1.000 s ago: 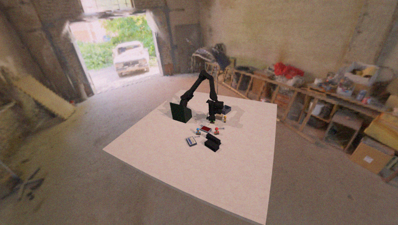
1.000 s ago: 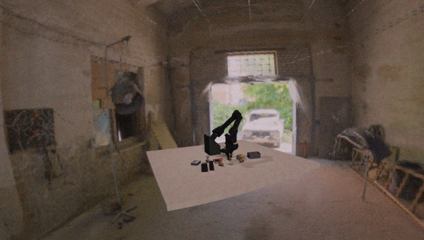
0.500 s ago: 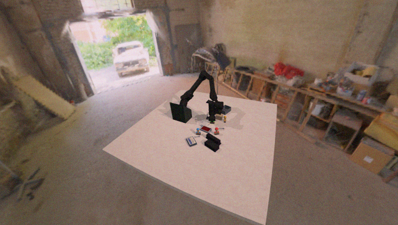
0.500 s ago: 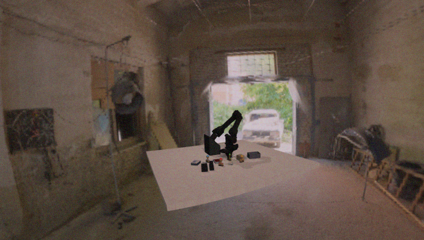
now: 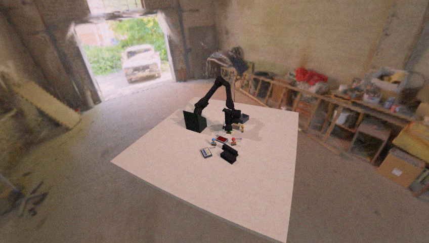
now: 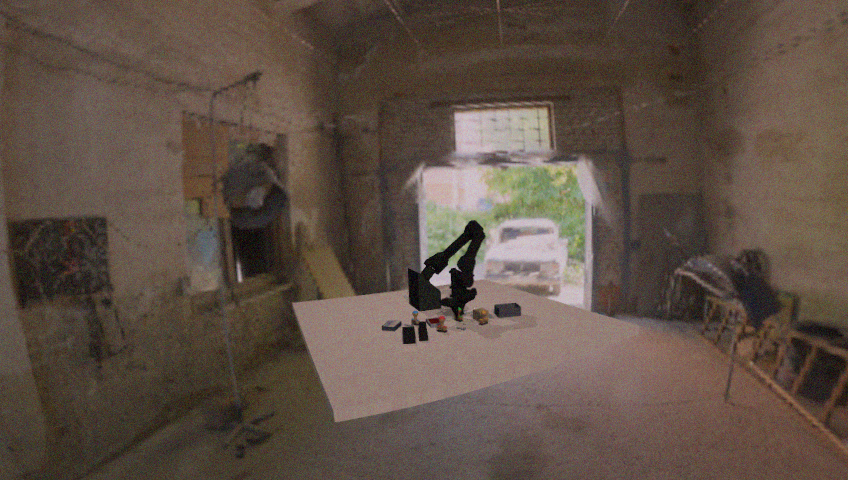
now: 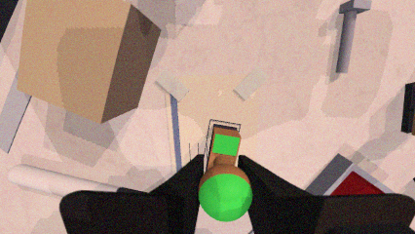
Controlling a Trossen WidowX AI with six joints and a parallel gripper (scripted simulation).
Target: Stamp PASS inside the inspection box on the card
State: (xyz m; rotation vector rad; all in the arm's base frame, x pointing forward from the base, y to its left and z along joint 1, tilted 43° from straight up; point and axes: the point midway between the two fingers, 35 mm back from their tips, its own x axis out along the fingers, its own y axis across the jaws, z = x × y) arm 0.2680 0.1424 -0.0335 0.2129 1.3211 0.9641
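Now: gripper tip right at the green-knobbed stamp. From my gripper tip the other things lie so: white marker 90 mm behind, 70 mm to the left, 10 mm below; then card 10 mm to the left, 20 mm below; then cardboard box 20 mm ahead, 100 mm to the left.
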